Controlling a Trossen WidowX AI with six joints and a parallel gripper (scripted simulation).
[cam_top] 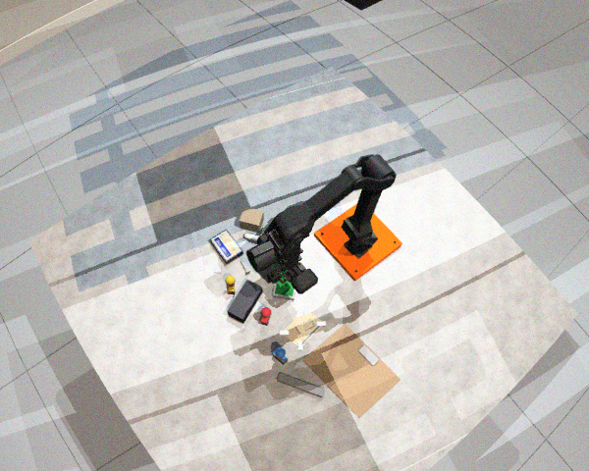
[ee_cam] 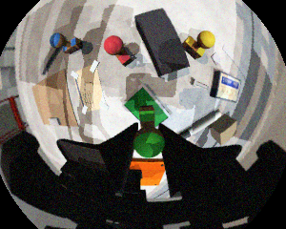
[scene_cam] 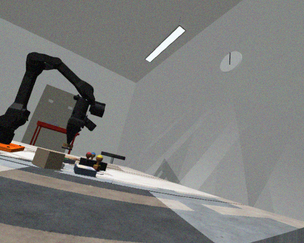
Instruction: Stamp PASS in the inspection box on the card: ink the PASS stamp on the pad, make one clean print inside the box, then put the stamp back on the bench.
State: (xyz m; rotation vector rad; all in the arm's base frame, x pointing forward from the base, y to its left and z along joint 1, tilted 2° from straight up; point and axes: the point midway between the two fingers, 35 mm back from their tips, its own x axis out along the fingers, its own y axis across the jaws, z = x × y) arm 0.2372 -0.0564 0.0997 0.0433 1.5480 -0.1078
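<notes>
The green ink pad lies 70 mm below my gripper tip. From my gripper tip the other things lie so: red stamp (110 mm ahead, 40 mm to the left, 60 mm below); green-knobbed stamp (right at my gripper tip); black block (120 mm ahead, 30 mm to the right, 60 mm below).
</notes>
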